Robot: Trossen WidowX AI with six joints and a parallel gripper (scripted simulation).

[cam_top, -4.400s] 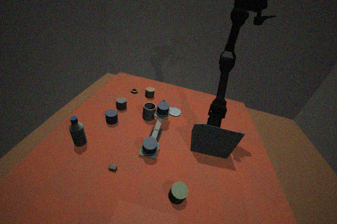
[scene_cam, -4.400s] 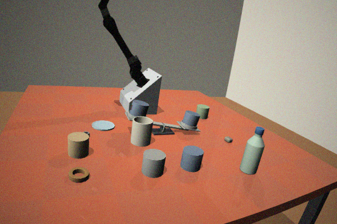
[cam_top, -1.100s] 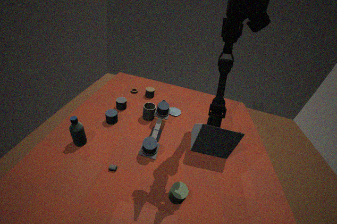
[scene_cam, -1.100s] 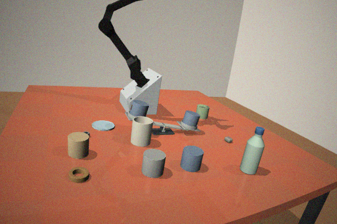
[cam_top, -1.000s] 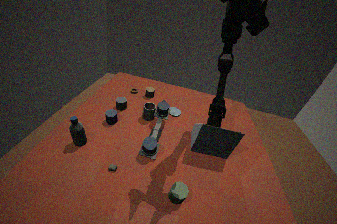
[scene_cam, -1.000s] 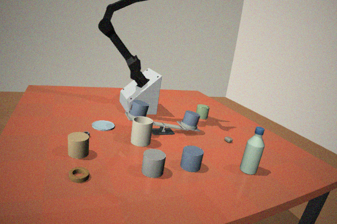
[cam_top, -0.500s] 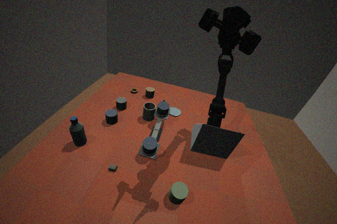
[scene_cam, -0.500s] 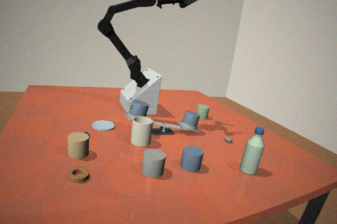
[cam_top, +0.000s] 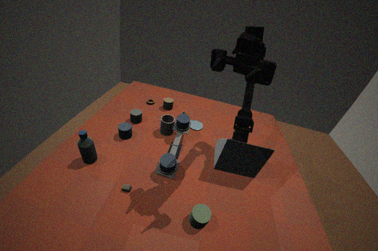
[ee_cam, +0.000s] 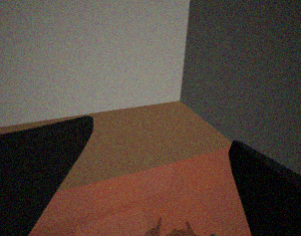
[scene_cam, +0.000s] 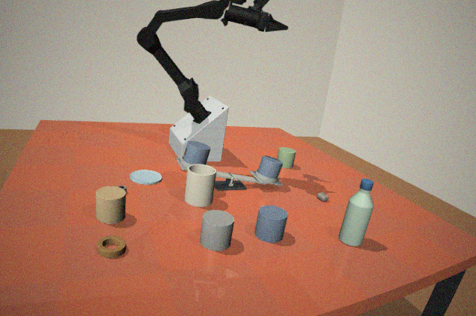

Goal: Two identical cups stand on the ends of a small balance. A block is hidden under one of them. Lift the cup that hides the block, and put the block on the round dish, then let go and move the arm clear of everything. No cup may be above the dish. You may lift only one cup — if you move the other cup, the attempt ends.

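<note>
Right now my gripper tip is 48 cm above the small grey block, 11 cm short of it and 6 cm to the left of it. Round my gripper tip: small grey pebble: 51 cm below, 26 cm ahead, 6 cm to the left; then beige open cup: 48 cm below, 33 cm to the right, 16 cm ahead; then green cylinder: 49 cm below, 15 cm to the left, 5 cm behind.
</note>
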